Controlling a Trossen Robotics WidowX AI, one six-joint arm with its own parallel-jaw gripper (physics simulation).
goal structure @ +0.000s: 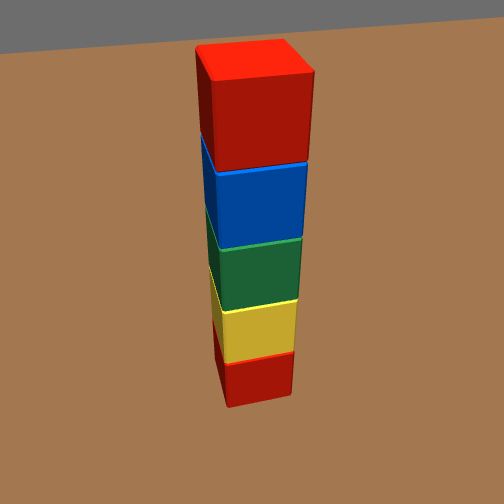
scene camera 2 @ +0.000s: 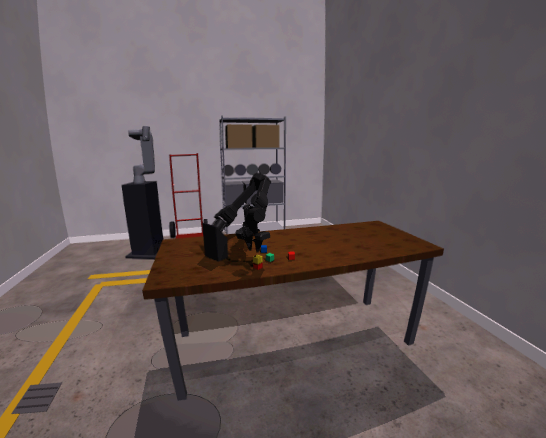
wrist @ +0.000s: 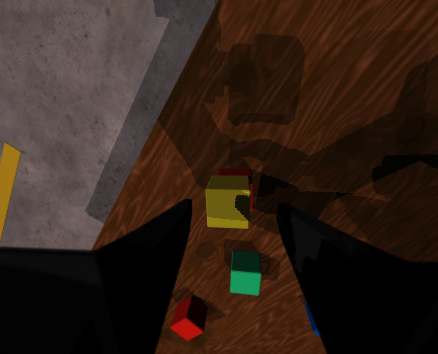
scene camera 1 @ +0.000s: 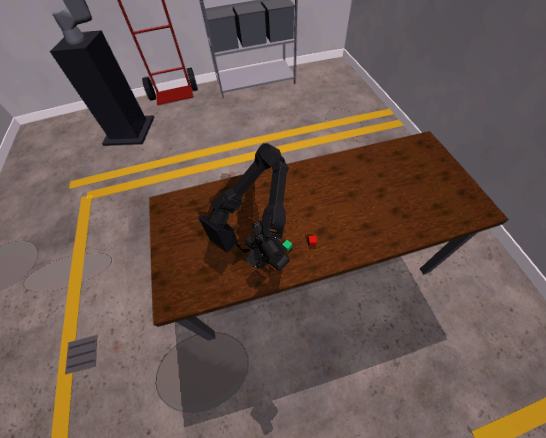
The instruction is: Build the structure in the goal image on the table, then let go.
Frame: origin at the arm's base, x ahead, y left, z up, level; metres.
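Seen in the pictures: gripper, fingertip midpoint: point(scene camera 2: 253, 251) point(wrist: 234, 208); arm's base, origin of the base link: point(scene camera 2: 214, 230) point(scene camera 1: 216, 222).
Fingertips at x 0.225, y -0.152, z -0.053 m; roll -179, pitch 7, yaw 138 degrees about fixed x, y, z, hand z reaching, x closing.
Pixels of each thing's top centre, then the offset from my fingertips to it. Level surfaces: height alone.
- yellow cube, middle of its top: point(wrist: 227, 210) point(scene camera 2: 257, 256) 0.029 m down, 0.016 m ahead, 0.011 m left
- green cube, middle of its top: point(wrist: 245, 283) point(scene camera 1: 287, 244) point(scene camera 2: 269, 254) 0.062 m down, 0.071 m ahead, 0.108 m left
- second red cube, middle of its top: point(wrist: 186, 330) point(scene camera 1: 312, 239) point(scene camera 2: 291, 252) 0.062 m down, 0.184 m ahead, 0.132 m left
- blue cube, middle of its top: point(wrist: 333, 333) point(scene camera 2: 263, 246) 0.062 m down, 0.031 m ahead, 0.225 m left
- wooden table, its level: 0.095 m down
A yellow cube point(scene camera 2: 257, 259) point(wrist: 227, 209) sits on top of a red cube point(scene camera 2: 258, 267) point(wrist: 236, 172), slightly offset in the wrist view. My gripper point(scene camera 2: 256, 247) point(wrist: 234, 208) is open and empty, pointing down above this stack. A green cube point(scene camera 1: 287, 245) point(scene camera 2: 270, 257) point(wrist: 245, 283) lies on the table beside the stack. A second red cube point(scene camera 1: 312, 240) point(scene camera 2: 291, 256) point(wrist: 187, 328) lies farther right in the scene views. A blue cube point(scene camera 2: 264, 249) point(wrist: 312, 320) lies behind the green one, mostly hidden by a finger in the wrist view.
The wooden table point(scene camera 1: 380, 185) point(scene camera 2: 345, 242) carries the arm's dark base point(scene camera 1: 218, 234) point(scene camera 2: 215, 242) left of the cubes. The stack stands near the table's front edge. A shelf unit, a red hand truck and a pedestal with another arm stand behind the table.
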